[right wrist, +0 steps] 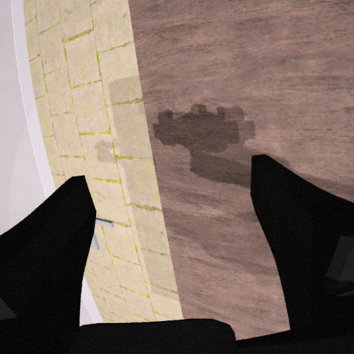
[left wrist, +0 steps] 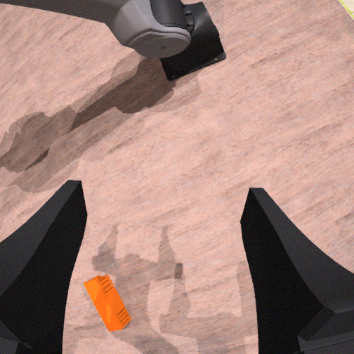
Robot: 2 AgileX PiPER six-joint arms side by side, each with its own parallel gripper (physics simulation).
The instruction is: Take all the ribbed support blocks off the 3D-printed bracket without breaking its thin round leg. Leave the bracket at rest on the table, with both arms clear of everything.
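An orange piece (left wrist: 108, 303) with ribbed patches near both ends lies on the table in the left wrist view, low and left of centre. Whether it is a support block or the bracket, I cannot tell. The bracket's thin round leg cannot be made out. My left gripper (left wrist: 164, 202) is open and empty, high above the table, with the orange piece seen between its fingers, nearer the left one. My right gripper (right wrist: 169, 185) is open and empty over the table's edge. The bracket and support blocks do not show in the right wrist view.
A grey arm link (left wrist: 155, 37) and its black base (left wrist: 197, 52) stand on the table (left wrist: 285, 125) at the top of the left wrist view. The table (right wrist: 300, 65) ends at a straight edge beside the tiled floor (right wrist: 82, 60) in the right wrist view. Arm shadows fall on the table.
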